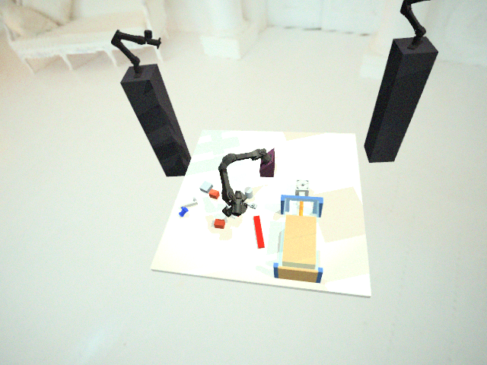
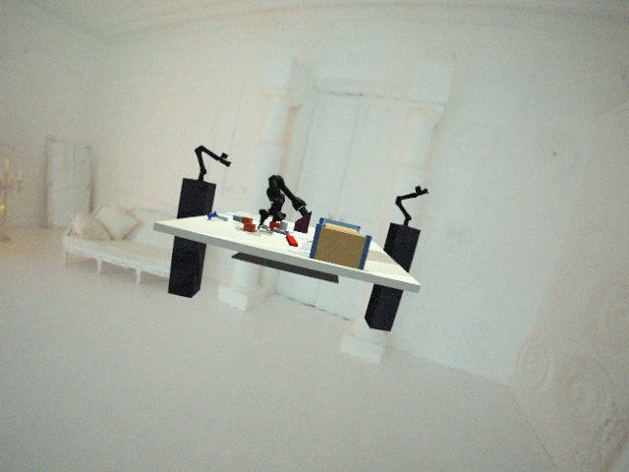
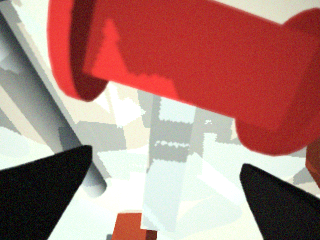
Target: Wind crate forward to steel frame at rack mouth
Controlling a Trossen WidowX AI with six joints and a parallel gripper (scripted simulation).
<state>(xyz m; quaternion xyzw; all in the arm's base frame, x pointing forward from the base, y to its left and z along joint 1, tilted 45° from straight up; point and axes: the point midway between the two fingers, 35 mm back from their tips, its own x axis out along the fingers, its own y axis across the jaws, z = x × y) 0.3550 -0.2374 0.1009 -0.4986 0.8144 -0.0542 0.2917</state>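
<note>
The red-knobbed winch handle lies 1 cm ahead of my gripper tip, 1 cm to the left of it and 1 cm below it. The rest, counted from my gripper tip: grey block: 21 cm behind, 22 cm to the right, 2 cm below; long red bar: 16 cm ahead, 18 cm to the left, 3 cm below; red grip: 4 cm ahead, 5 cm to the left.
</note>
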